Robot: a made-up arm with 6 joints.
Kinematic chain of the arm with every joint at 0, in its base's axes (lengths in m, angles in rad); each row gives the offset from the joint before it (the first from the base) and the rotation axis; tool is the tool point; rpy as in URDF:
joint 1: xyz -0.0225 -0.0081 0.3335 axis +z
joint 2: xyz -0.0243 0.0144 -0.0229 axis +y
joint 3: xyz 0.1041 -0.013 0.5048 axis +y
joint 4: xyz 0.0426 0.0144 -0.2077 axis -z
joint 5: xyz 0 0.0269 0.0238 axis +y
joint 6: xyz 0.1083 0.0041 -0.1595 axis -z
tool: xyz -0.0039 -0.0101 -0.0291 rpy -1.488 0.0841 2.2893
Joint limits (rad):
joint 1: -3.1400..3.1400
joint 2: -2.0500..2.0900
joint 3: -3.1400..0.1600
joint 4: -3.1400..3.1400
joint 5: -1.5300..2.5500
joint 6: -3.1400..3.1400
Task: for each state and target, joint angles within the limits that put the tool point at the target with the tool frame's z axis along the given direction. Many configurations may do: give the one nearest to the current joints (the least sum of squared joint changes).
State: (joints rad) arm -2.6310 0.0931 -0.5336 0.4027 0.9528 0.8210
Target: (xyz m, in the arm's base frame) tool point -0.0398 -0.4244 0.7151 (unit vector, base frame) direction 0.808 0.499 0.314
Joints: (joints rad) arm -1.8956 -0.0651 -1.2097 0.8980 0.9902 1.1756
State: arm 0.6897 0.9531 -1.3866 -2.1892 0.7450 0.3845
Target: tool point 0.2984 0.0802 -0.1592 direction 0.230 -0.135 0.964
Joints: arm 0.6384 1.6872 -1.2156 -1.4888 1.1910 1.0424
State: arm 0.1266 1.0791 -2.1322 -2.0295 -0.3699 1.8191
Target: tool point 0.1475 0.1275 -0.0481 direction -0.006 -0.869 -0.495
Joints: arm 0.1773 1.8239 -1.2902 -2.5454 -0.8308 1.4120
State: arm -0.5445 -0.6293 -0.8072 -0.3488 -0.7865 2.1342
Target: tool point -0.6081 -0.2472 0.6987 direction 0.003 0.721 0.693
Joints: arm 0.3126 -1.4310 -1.0450 0.5055 -1.5278 1.5204
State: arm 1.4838 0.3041 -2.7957 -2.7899 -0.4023 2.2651
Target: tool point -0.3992 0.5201 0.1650 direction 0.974 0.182 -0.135
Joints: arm 2.2202 1.1731 -2.3699 -3.1100 -0.7657 2.7391
